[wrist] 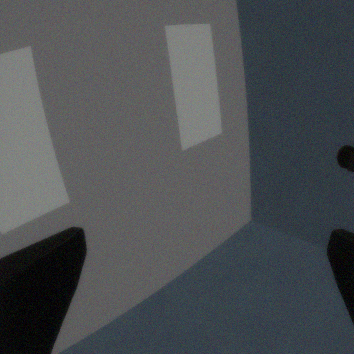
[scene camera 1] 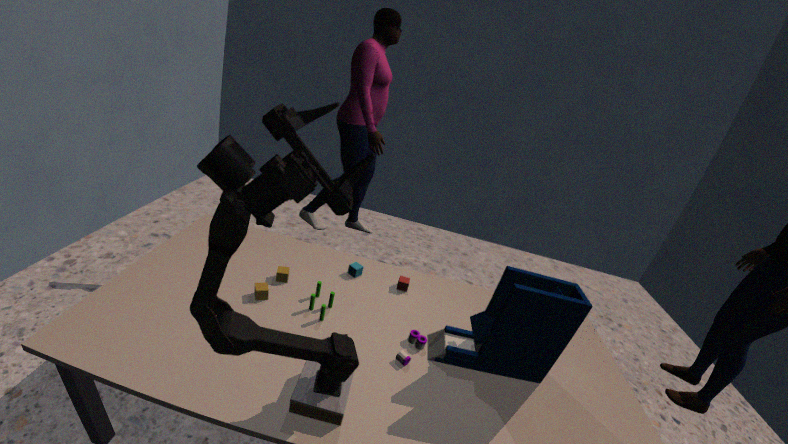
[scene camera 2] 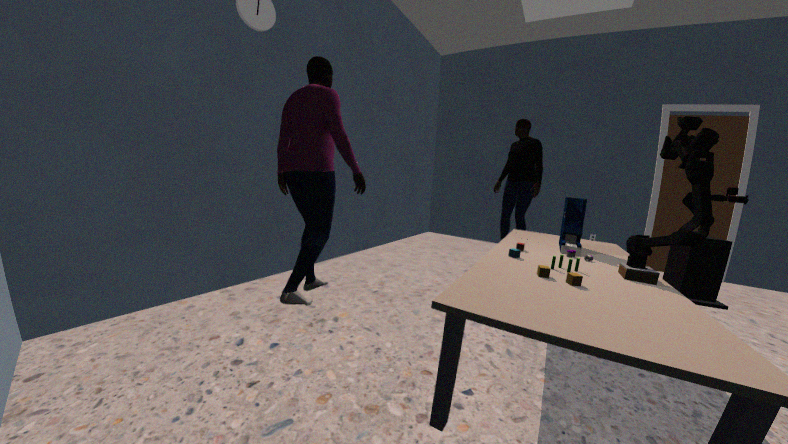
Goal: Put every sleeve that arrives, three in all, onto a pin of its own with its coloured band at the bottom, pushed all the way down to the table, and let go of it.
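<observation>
Two grey sleeves (scene camera 1: 414, 336) (scene camera 1: 421, 341) stand side by side before the blue chute's mouth, purple bands at the top. A third sleeve (scene camera 1: 401, 358) (scene camera 2: 588, 258) lies on its side nearer the arm's base, its purple band facing away from the pins. Four thin green pins (scene camera 1: 318, 289) (scene camera 1: 312, 302) (scene camera 1: 331, 299) (scene camera 1: 322, 312) stand upright on the table, all bare. My gripper (scene camera 1: 354, 130) (wrist: 211, 243) is open and empty, raised high above the table, well away from the sleeves. The wrist view shows walls and ceiling panels between the fingers; sleeves and pins do not show there.
The tall blue chute (scene camera 1: 529, 336) (scene camera 2: 573, 217) stands right of the sleeves. Two yellow cubes (scene camera 1: 282, 274) (scene camera 1: 261, 291), a teal cube (scene camera 1: 355, 269) and a red cube (scene camera 1: 403, 283) lie around the pins. A person in pink (scene camera 1: 369, 82) (scene camera 2: 308, 129) is beyond the table; another (scene camera 2: 523, 159) is farther off.
</observation>
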